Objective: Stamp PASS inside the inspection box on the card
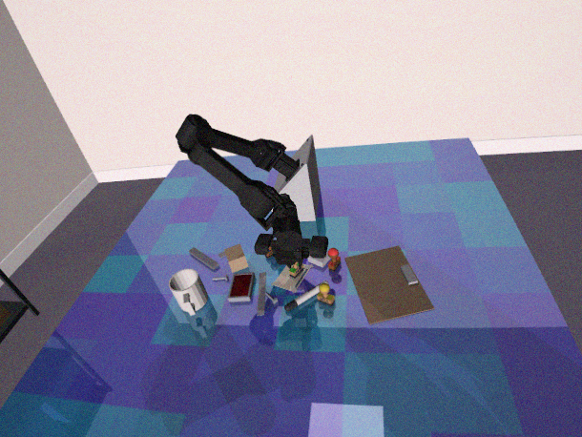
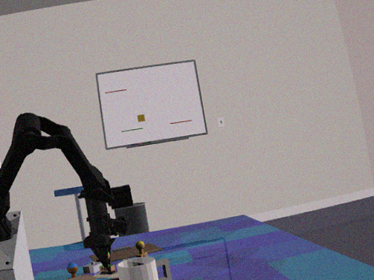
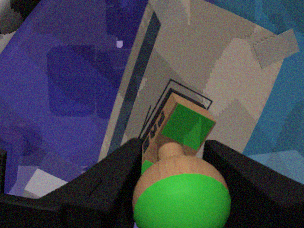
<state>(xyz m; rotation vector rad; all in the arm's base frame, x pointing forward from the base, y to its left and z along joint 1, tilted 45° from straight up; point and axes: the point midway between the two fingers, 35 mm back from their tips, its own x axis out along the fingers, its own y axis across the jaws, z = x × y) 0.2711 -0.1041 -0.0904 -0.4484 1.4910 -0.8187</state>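
The green-knobbed stamp lies right at my gripper tip. From my gripper tip the other things lie so: grey nut block (40 mm behind, 70 mm to the left, 10 mm below); marker (100 mm ahead, 10 mm to the left, 10 mm below); card (10 mm ahead, 10 mm to the right, 20 mm below).
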